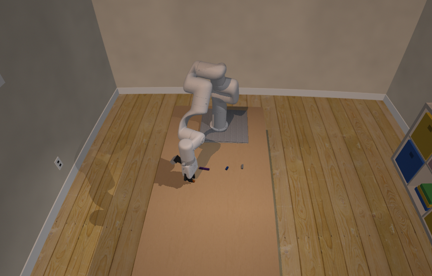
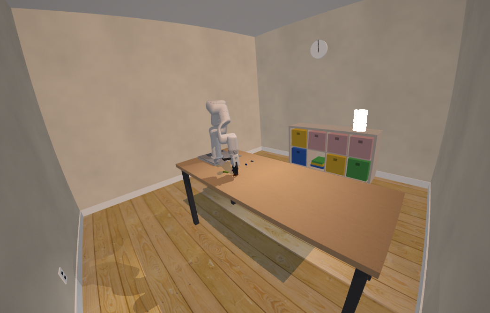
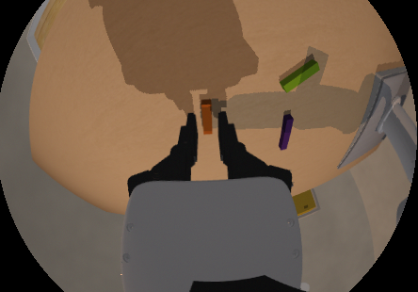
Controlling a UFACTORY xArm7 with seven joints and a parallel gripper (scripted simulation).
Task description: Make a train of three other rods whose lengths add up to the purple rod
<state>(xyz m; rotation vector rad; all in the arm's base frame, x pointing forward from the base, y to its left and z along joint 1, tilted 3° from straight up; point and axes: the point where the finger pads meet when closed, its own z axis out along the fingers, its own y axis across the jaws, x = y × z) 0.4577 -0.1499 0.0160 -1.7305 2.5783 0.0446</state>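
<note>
My gripper is now 30 mm above the orange rod. The rest, counted from my hand: grey rod: 300 mm to the left, 110 mm behind, 30 mm below; lime rod: 110 mm behind, 30 mm below, 10 mm to the right; purple rod: 90 mm behind, 70 mm to the left, 30 mm below.
</note>
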